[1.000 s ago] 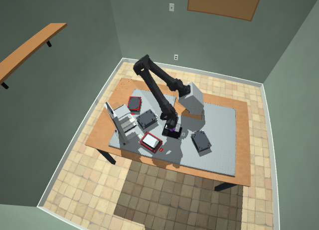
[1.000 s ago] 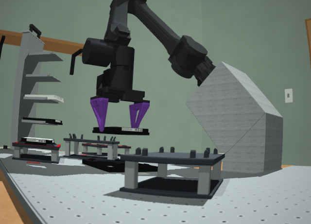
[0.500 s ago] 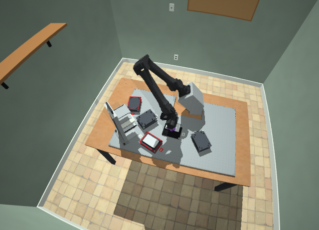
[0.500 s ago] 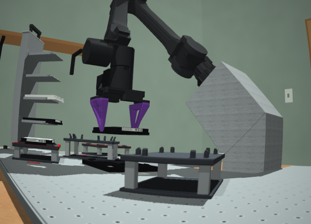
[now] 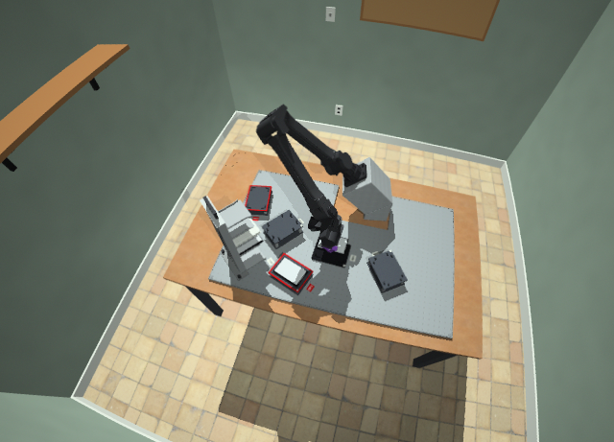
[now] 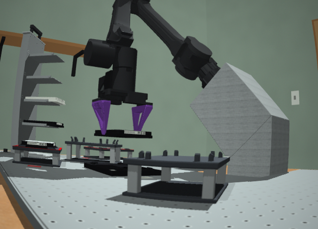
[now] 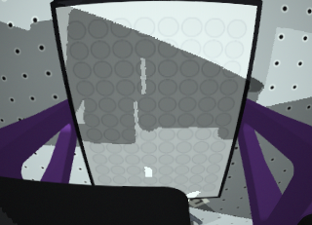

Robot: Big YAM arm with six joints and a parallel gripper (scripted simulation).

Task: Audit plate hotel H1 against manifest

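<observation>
My gripper is now 90 mm above the flat black nest. From my hand the other things lie so: regrip nest: 100 mm behind, 240 mm to the right, 40 mm below; then RG deck label: 160 mm behind, 160 mm to the right, 90 mm below; then N6 deck label: 30 mm ahead, 110 mm to the left, 90 mm below.
</observation>
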